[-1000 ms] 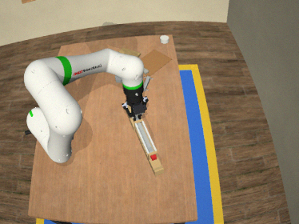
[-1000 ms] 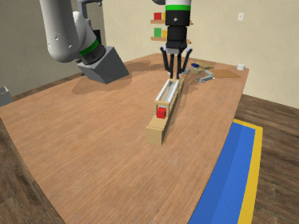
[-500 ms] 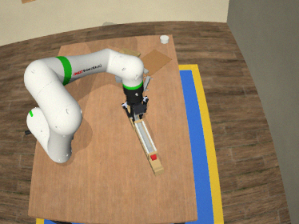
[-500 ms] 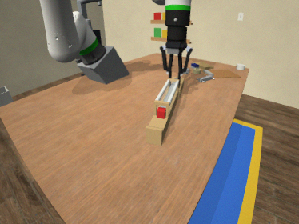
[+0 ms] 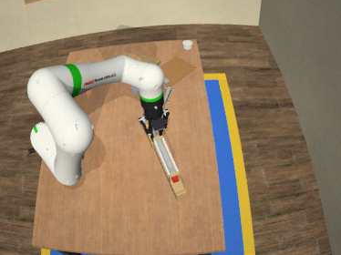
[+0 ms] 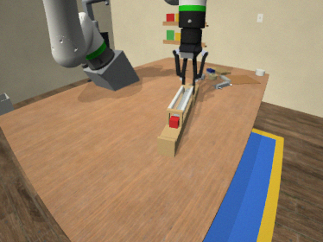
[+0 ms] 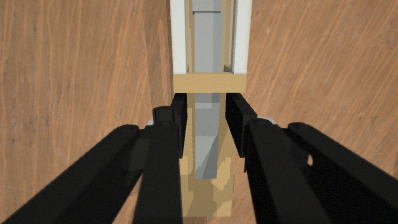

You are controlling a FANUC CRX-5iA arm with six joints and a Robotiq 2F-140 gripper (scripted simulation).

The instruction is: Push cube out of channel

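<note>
Right now the grey push rod is 3 cm below my hand. From my hand the other things lie so: grey hexagonal block: 4 cm behind, 38 cm to the left, 7 cm below; red cube: 3 cm ahead, 23 cm to the right, 3 cm below; channel: 2 cm ahead, 12 cm to the right, 3 cm below.
</note>
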